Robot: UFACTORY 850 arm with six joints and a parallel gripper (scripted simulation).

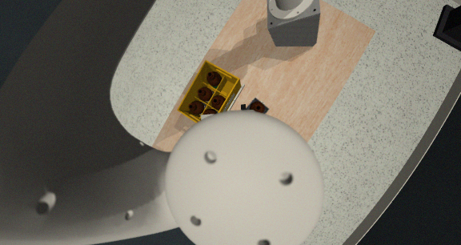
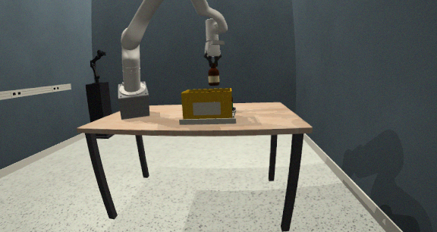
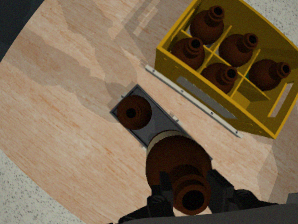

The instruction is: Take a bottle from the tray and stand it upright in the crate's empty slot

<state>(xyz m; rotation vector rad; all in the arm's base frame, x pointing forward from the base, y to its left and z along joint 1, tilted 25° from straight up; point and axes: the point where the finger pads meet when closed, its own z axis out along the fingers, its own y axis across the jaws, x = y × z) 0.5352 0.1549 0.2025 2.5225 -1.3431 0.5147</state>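
The brown bottle lies 7 cm below my hand. The rest, counted from my hand: dark tray 32 cm below; yellow crate 25 cm below, 22 cm to the right, 4 cm behind.
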